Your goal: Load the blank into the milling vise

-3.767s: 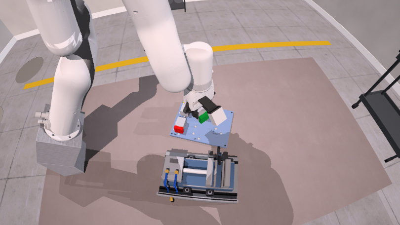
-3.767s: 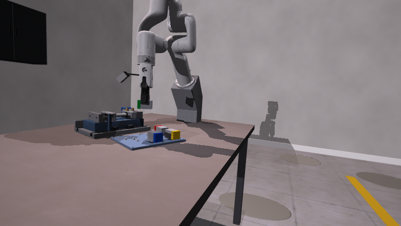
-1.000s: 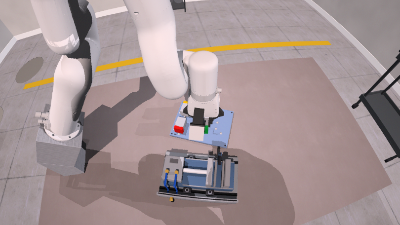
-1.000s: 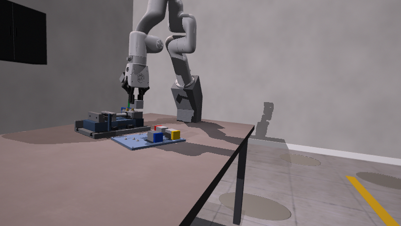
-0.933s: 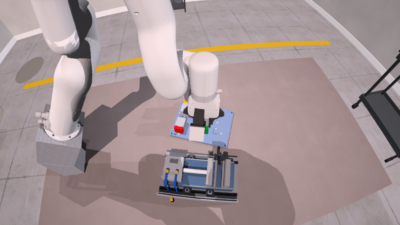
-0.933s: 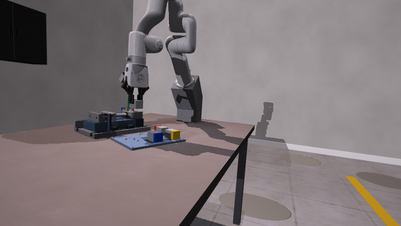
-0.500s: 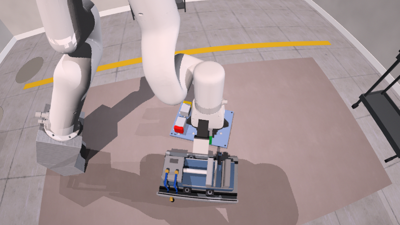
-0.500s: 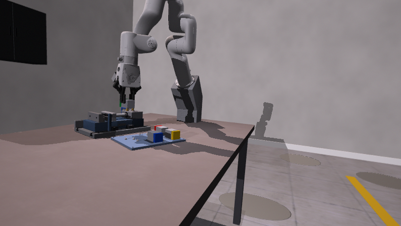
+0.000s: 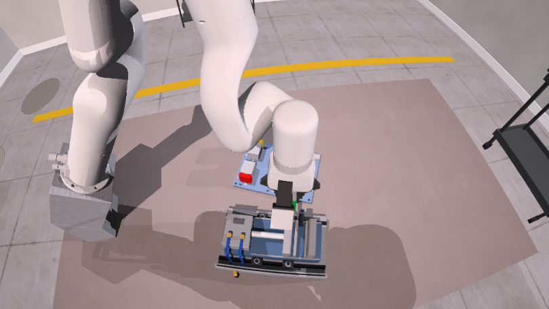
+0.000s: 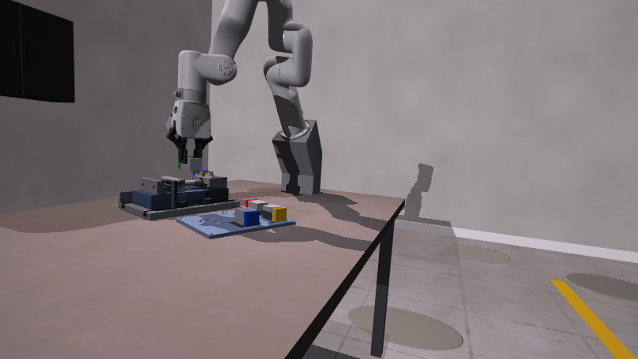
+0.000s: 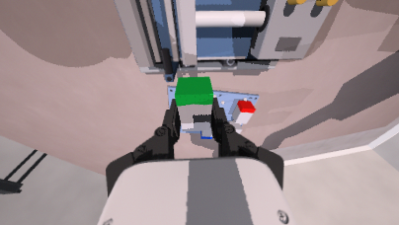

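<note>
My gripper is now 90 mm above the moving jaw, 80 mm to the left of it and 30 mm past it. From my hand the other things lie so: pale rod 90 mm below, 80 mm behind, 60 mm to the right; work stop rod 80 mm below, 50 mm to the right, 20 mm ahead; green-ended blank 20 mm below.
</note>
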